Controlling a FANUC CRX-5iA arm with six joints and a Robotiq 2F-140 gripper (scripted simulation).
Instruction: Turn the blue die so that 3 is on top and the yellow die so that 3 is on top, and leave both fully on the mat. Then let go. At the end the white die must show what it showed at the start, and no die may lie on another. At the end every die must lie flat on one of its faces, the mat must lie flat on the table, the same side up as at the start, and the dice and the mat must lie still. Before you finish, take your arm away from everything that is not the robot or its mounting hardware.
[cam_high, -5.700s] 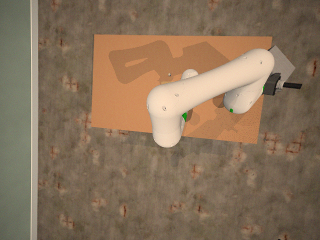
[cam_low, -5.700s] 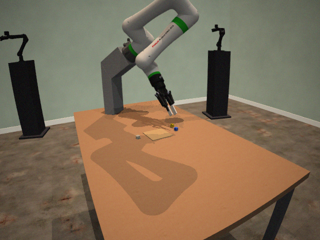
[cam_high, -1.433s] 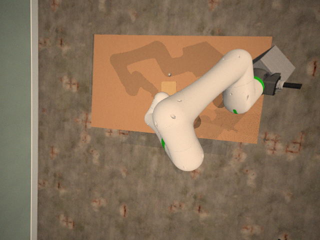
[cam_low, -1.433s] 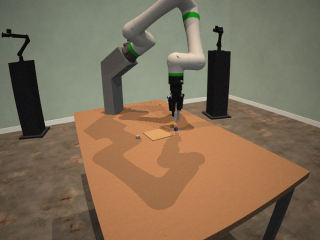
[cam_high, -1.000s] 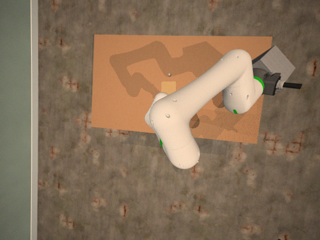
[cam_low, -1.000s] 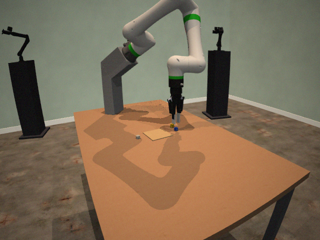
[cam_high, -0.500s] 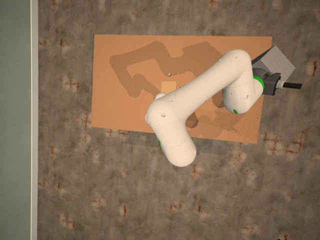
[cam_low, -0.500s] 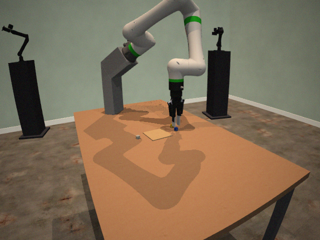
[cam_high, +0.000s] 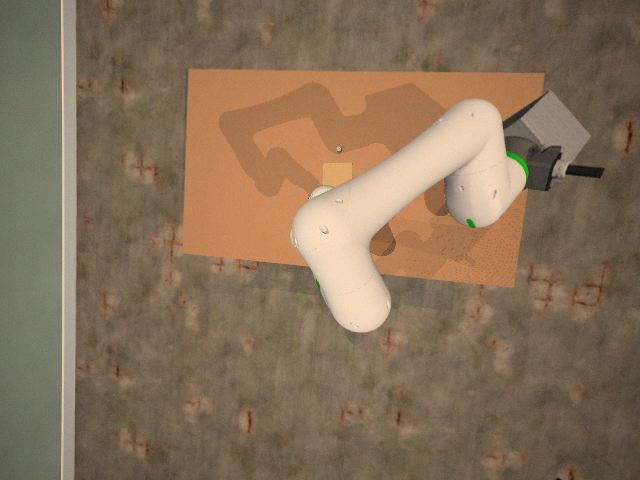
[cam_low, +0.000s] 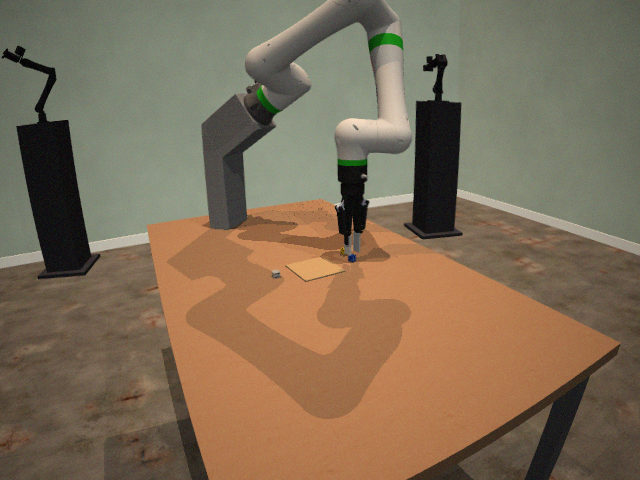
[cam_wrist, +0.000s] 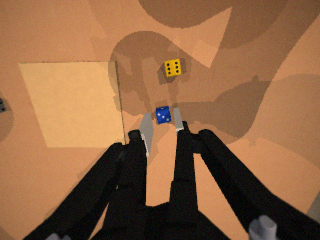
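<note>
Right now the blue die is 50 mm below my hand. Also, from my hand: yellow die: 70 mm behind, 10 mm to the right, 50 mm below; white die: 70 mm ahead, 260 mm to the right, 50 mm below; tan mat: 40 mm ahead, 130 mm to the right, 60 mm below.
</note>
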